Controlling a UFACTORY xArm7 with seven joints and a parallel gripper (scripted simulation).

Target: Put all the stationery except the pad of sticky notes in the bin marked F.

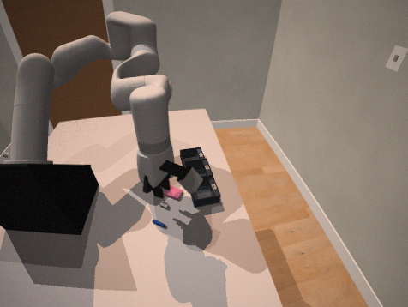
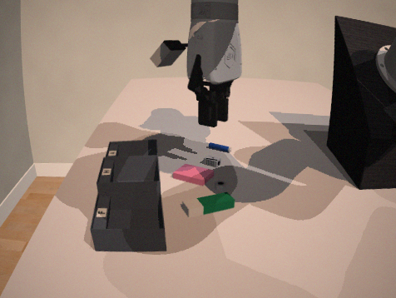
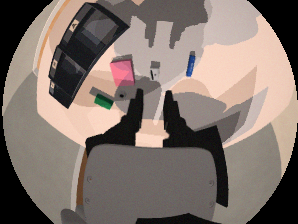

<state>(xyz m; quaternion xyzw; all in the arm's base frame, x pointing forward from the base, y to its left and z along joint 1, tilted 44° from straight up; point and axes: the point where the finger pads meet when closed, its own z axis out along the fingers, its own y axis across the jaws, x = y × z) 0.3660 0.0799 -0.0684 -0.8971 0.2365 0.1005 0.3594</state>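
Now: the silver pencil sharpener 80 mm below my hand. Round my hand: pink sticky-note pad 30 mm ahead, 50 mm to the left, 90 mm below; small grey nut 10 mm behind, 80 mm to the left, 90 mm below; blue pen 10 mm behind, 60 mm to the right, 90 mm below.
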